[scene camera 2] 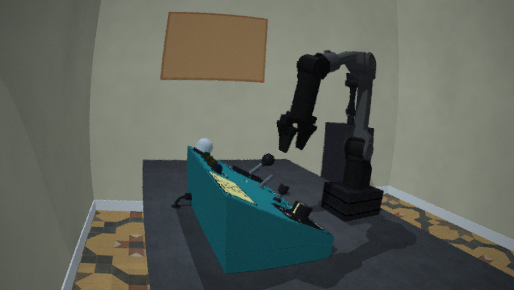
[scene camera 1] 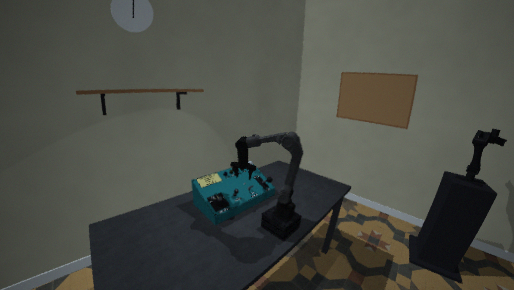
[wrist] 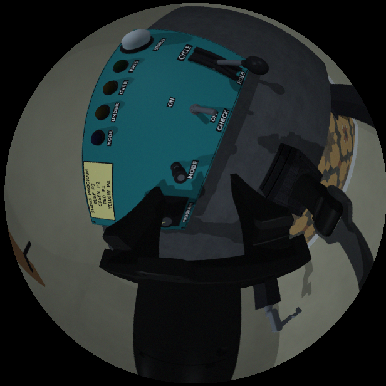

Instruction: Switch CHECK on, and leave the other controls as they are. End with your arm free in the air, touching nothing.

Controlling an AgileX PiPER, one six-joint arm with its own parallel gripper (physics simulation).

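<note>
The teal control box stands on the table. Its CHECK toggle is a short grey lever that leans toward the OFF label, away from the ON label. My gripper is open and empty. It hangs in the air above the box's sloped panel, with a gap between the fingertips and the controls. In the wrist view, the left finger hides part of the PROGRAM dial.
The CYCLE lever sticks up beside CHECK, its knob toward HOLD. The MODE knob is on the other side. A white STATUS dome and dark lamps line the panel's upper edge. A second arm stands on a pedestal.
</note>
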